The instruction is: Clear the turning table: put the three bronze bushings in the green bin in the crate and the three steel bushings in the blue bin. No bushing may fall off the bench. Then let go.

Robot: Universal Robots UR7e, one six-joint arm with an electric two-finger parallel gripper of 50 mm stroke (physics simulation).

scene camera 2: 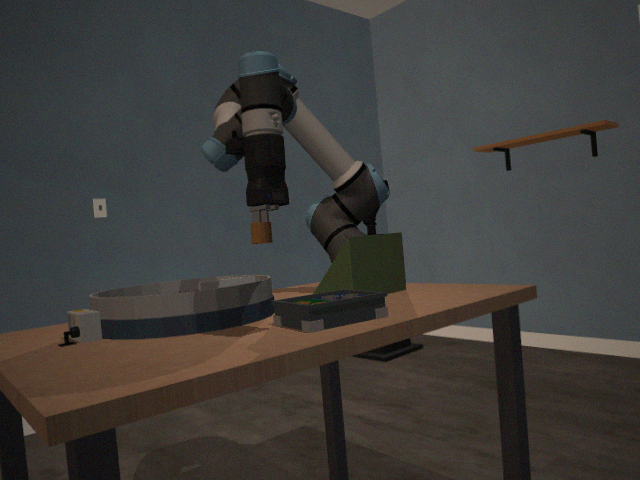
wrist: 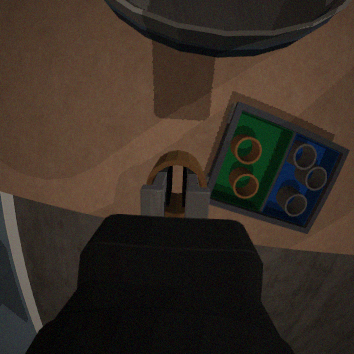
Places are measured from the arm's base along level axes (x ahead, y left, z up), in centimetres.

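Pixels of known places: gripper, fingertip midpoint: (scene camera 2: 262, 241) (wrist: 177, 174); arm's base, origin of the base link: (scene camera 2: 359, 262).
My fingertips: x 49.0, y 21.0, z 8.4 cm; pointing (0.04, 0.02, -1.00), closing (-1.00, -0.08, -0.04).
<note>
Ahead of a thing's pixels: the offset from my fingertips to its middle. "spot": to the spot under its first point.
My gripper (scene camera 2: 264, 215) (wrist: 177, 174) points down, its fingers inside the bore of a bronze bushing @[dx -0.1, dy +0.0, dz +1.6 cm] (scene camera 2: 261, 233) (wrist: 178, 158), which hangs upright on them high above the bench. In the wrist view the crate @[dx -14.1, dy +1.8, dz -14.9 cm] (scene camera 2: 330, 316) (wrist: 327, 190) lies to the right. Its green bin @[spot: dx -13.5, dy -1.7, dz -16.8 cm] (wrist: 270, 145) holds two bronze bushings @[dx -8.9, dy -0.9, dz -14.9 cm] (wrist: 236, 145) @[dx -9.7, dy +4.3, dz -14.9 cm] (wrist: 234, 176). Its blue bin @[spot: dx -22.9, dy -2.1, dz -16.8 cm] (wrist: 321, 152) holds three steel bushings @[dx -17.7, dy -1.4, dz -14.9 cm] (wrist: 293, 156) @[dx -20.6, dy +1.6, dz -14.9 cm] (wrist: 301, 172) @[dx -18.5, dy +6.3, dz -14.9 cm] (wrist: 287, 194). The turning table (scene camera 2: 180, 310) (wrist: 225, 42) is cut off at the top of the wrist view; its wall hides its floor in the scene view.
A green wedge-shaped block (scene camera 2: 377, 263) stands behind the crate. A small white box @[dx +22.1, dy -36.0, dz -14.5 cm] (scene camera 2: 88, 326) stands beside the turning table. The bench (scene camera 2: 206, 384) has its edge near the crate. A wooden shelf (scene camera 2: 547, 136) hangs on the right wall.
</note>
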